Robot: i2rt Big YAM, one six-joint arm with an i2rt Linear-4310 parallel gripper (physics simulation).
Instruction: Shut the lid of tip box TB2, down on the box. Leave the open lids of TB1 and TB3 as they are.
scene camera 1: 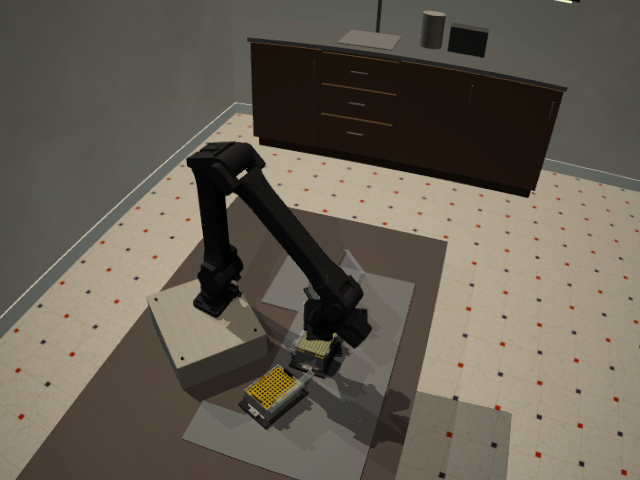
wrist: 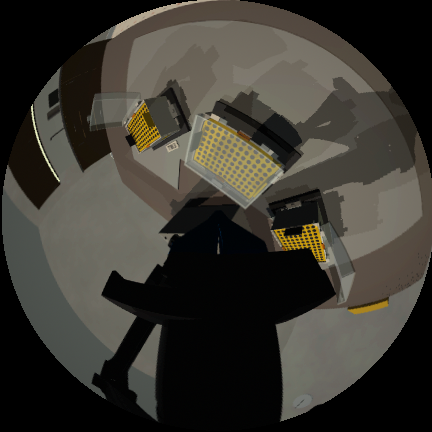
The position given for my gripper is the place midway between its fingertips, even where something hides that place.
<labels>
my gripper: scene camera 1 309,327; wrist 217,215
</labels>
